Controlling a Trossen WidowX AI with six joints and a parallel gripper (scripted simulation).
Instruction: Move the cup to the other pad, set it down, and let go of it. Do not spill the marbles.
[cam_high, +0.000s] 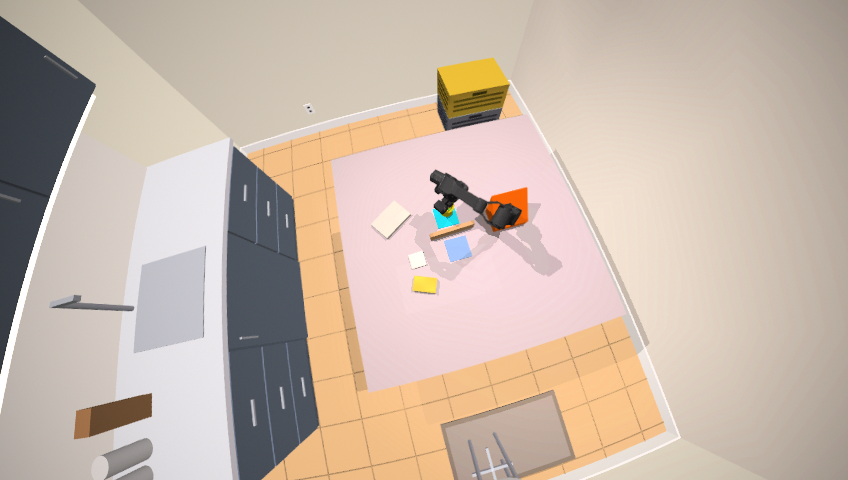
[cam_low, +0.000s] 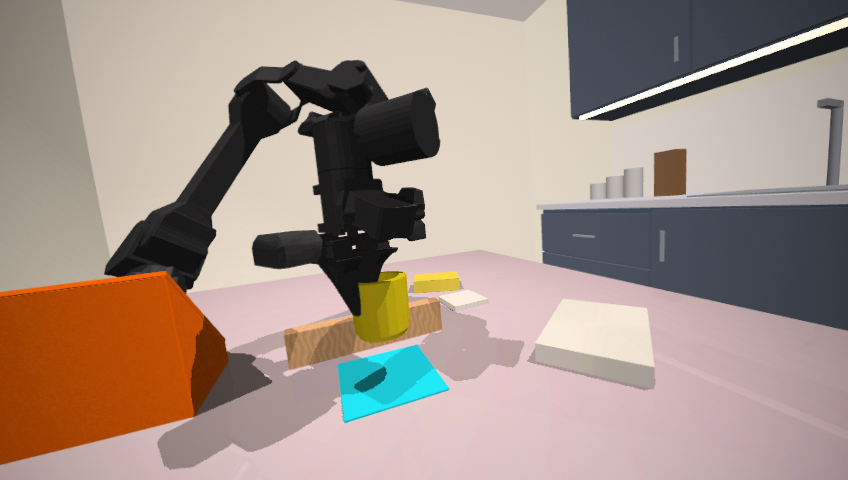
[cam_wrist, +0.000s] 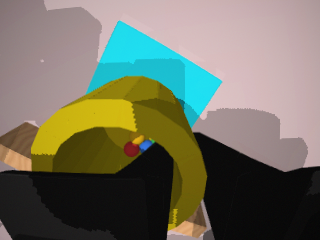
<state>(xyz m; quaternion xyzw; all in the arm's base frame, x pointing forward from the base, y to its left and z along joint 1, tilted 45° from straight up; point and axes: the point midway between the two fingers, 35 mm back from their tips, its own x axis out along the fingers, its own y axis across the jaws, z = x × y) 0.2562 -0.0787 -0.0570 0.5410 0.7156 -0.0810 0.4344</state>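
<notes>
Now: gripper tip 20 mm short of the wooden bar, 110 mm to the right of it and 80 mm above it. Also, from my gripper tip: small white tile: 220 mm ahead, 220 mm to the left, 90 mm below; then pale blue pad: 10 mm ahead, 200 mm to the left, 100 mm below; then yellow cup: 20 mm ahead, 20 mm to the left.
</notes>
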